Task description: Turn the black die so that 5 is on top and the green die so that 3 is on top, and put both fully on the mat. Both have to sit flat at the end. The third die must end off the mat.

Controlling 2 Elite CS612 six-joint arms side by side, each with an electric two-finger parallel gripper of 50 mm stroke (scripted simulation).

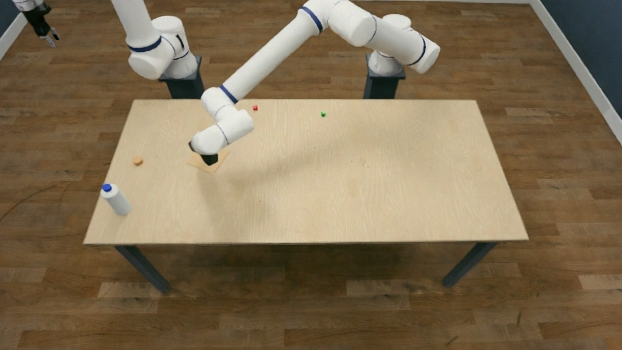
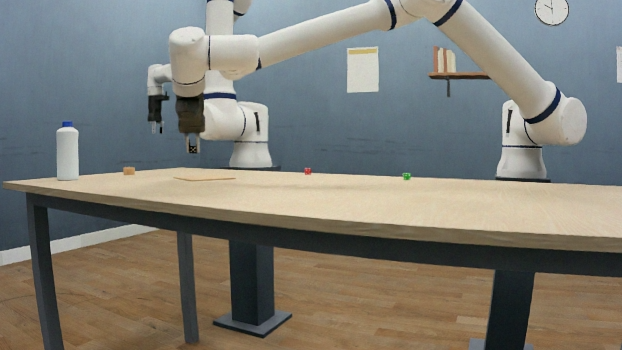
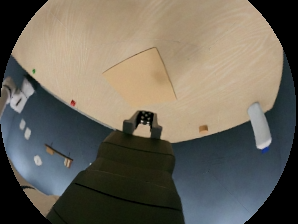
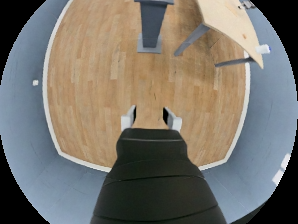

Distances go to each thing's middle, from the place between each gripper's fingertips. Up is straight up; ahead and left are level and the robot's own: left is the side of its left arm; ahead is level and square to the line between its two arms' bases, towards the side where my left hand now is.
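My left gripper is now 30 cm to the left of the white bottle (image 2: 67, 137), 23 cm short of it and 1 cm above it. As for my right hand, the white bottle is now 91 cm ahead of it, 52 cm to the left of it and 10 cm below it.
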